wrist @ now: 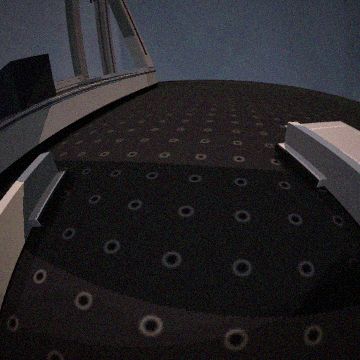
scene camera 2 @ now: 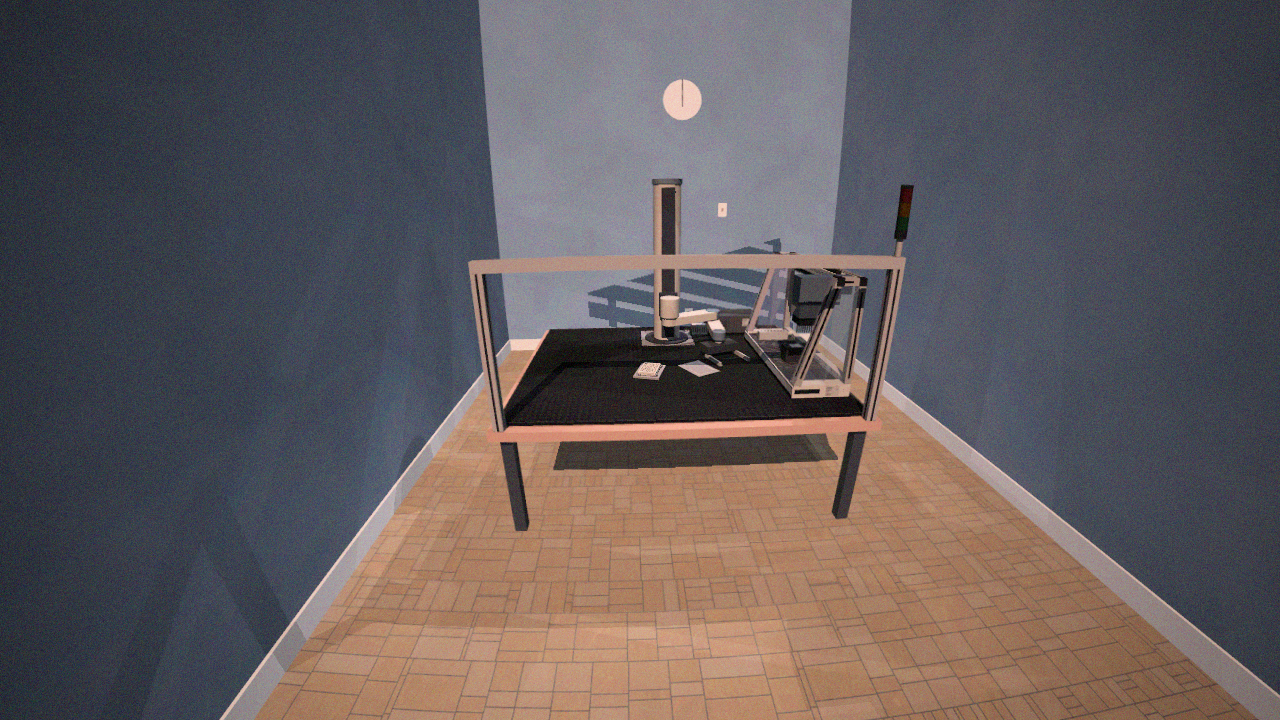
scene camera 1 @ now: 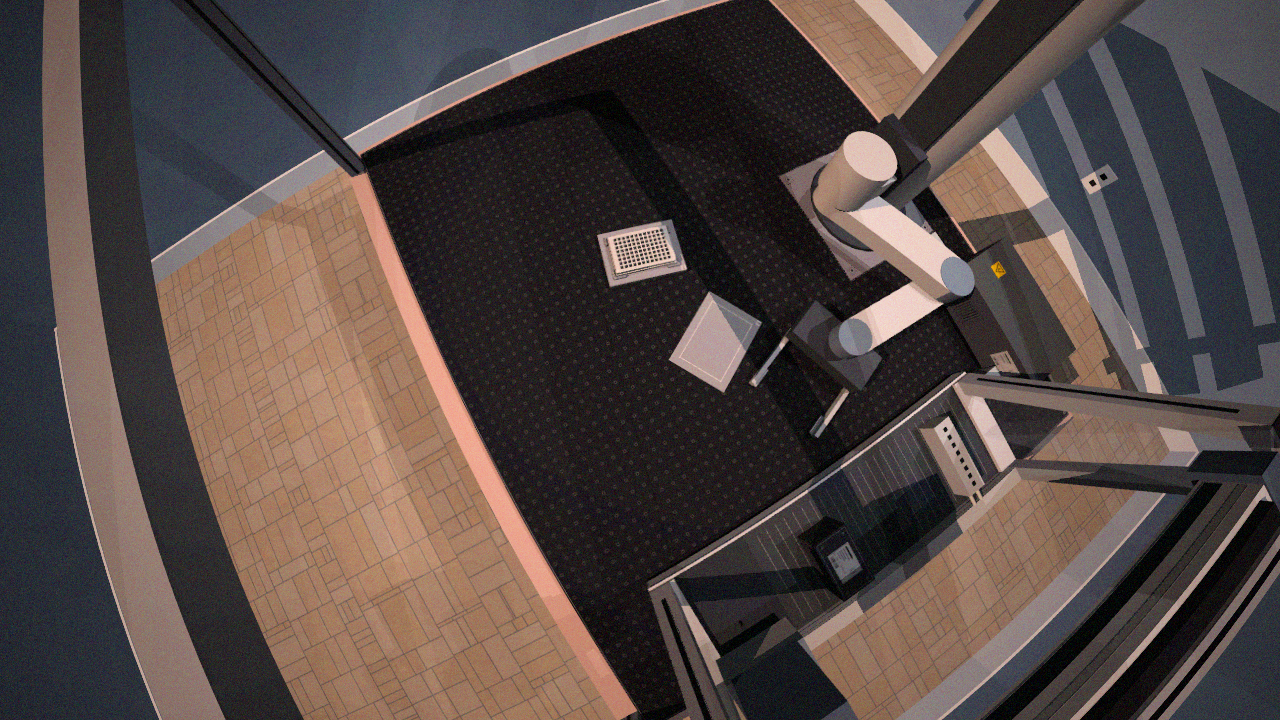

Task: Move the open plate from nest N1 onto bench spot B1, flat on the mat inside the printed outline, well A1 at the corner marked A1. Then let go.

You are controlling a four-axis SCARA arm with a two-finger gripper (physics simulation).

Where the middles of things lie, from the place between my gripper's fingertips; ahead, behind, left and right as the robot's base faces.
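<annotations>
The well plate (scene camera 1: 641, 250) is 43 cm to the right of my hand, 8 cm ahead of it and 1 cm above it. With the pale square sheet (scene camera 1: 718, 337) as the reference, my hand is 19 cm to the left of the sheet, 4 cm short of it and 1 cm above it.
</annotations>
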